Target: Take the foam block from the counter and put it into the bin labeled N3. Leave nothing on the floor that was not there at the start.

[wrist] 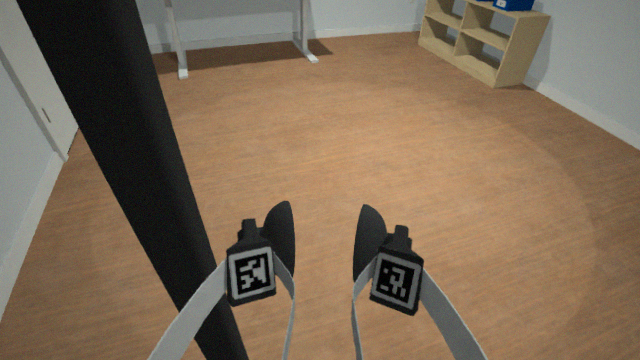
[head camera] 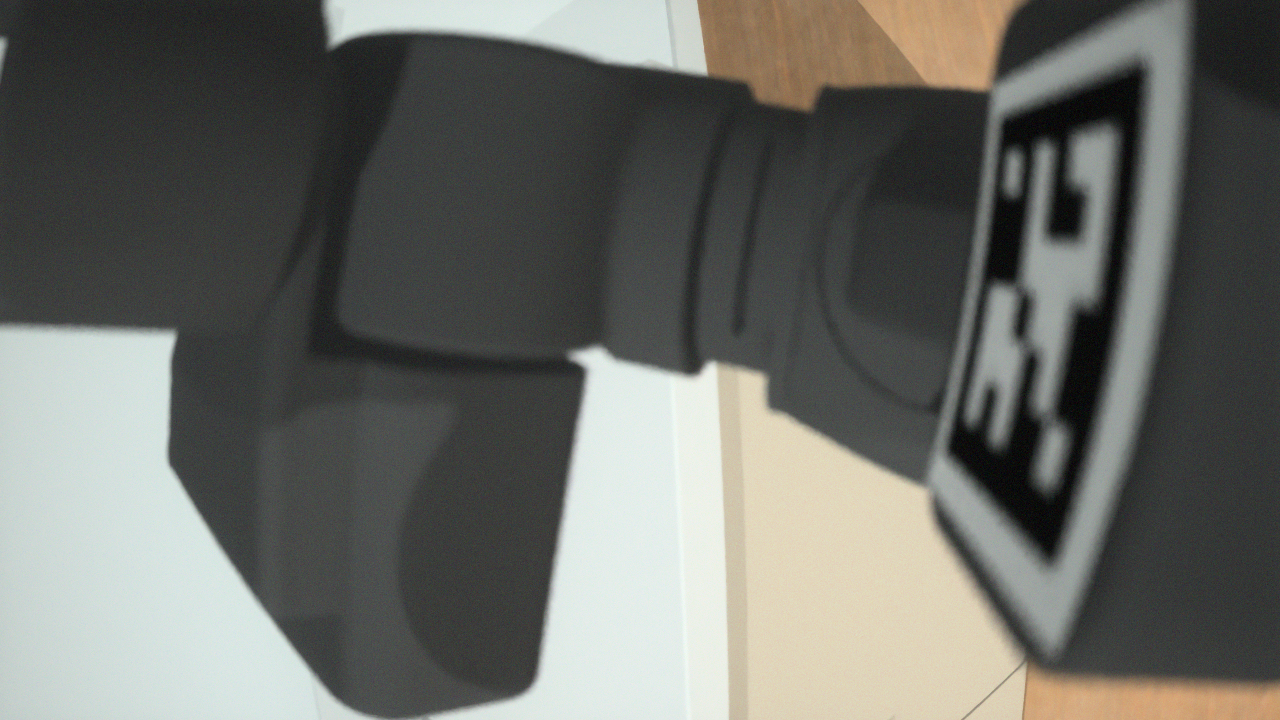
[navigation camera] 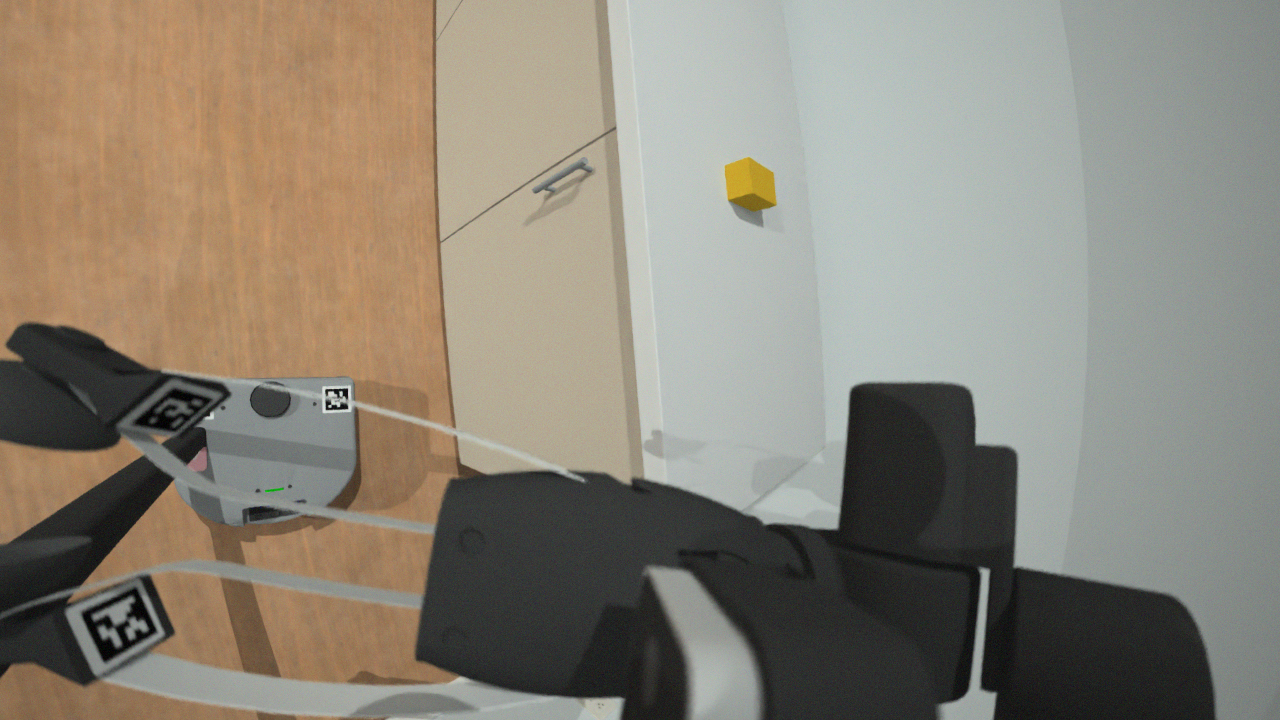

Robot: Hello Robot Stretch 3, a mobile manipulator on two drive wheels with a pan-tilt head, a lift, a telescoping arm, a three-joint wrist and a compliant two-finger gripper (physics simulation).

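Where they show: gripper, fingertip midpoint: (wrist: 324,228); robot's base, origin of the base link: (navigation camera: 270,397).
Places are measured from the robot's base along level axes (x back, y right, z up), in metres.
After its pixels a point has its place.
Observation:
The foam block looks like a yellow cube (navigation camera: 750,184) @(x -0.347, y 0.562, z 0.953 m). It sits on the white counter (navigation camera: 716,331) @(x -0.114, y 0.516, z 0.910 m) (head camera: 626,582) @(x -0.126, y 0.421, z 0.910 m), towards the wall side, in the upper part of the navigation view. My gripper (wrist: 324,228) @(x -0.034, y -0.076, z 1.062 m) (navigation camera: 53,490) is open, its fingers apart with floor visible between them. In the navigation view the fingers hang over the floor at the lower left, apart from the block and the counter. Part of a blue bin (wrist: 517,5) @(x -2.249, y -2.452, z 0.654 m) shows at the top right of the wrist view; its label is too small to read. The block does not show in the head view.
Beige cabinet fronts with a grey handle (navigation camera: 562,176) @(x -0.355, y 0.348, z 0.754 m) are below the counter. My base (navigation camera: 317,452) @(x 0.119, y 0.087, z 0.160 m) is on the wooden floor beside them. In the wrist view, my black mast (wrist: 125,150) @(x 0.068, y -0.116, z 1.102 m) crosses the left, a wooden shelf unit (wrist: 525,50) @(x -2.356, y -2.291, z 0.329 m) stands right, and a white-legged table (wrist: 177,45) @(x 0.623, y -3.195, z 0.199 m) stands behind.

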